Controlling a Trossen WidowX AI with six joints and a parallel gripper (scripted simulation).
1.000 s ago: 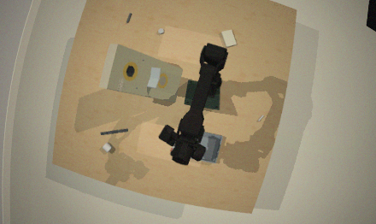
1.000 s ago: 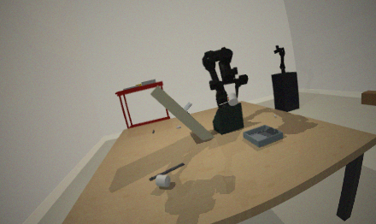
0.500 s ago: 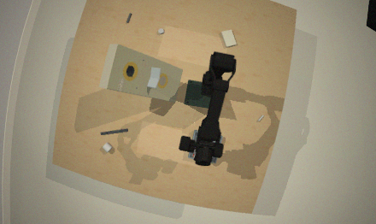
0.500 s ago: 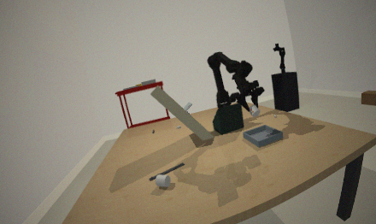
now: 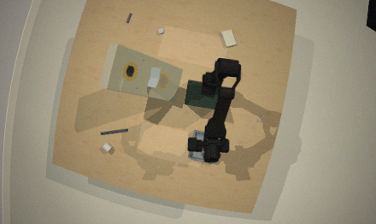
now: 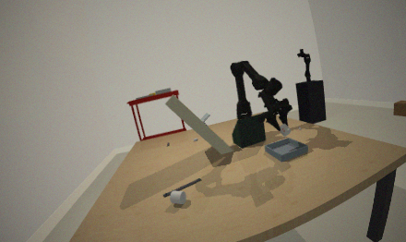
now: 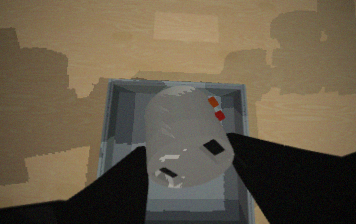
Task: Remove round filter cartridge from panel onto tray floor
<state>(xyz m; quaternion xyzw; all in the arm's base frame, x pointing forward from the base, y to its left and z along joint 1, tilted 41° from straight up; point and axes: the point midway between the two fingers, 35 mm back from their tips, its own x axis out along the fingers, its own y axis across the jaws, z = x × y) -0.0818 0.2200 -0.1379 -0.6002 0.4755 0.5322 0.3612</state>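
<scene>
The filter cartridge lies right at my gripper tip. Also, from my gripper tip: light pin 250 mm behind, 240 mm to the right, 110 mm below; then white block 60 mm ahead, 600 mm to the right, 110 mm below; then grey tray 100 mm below.
</scene>
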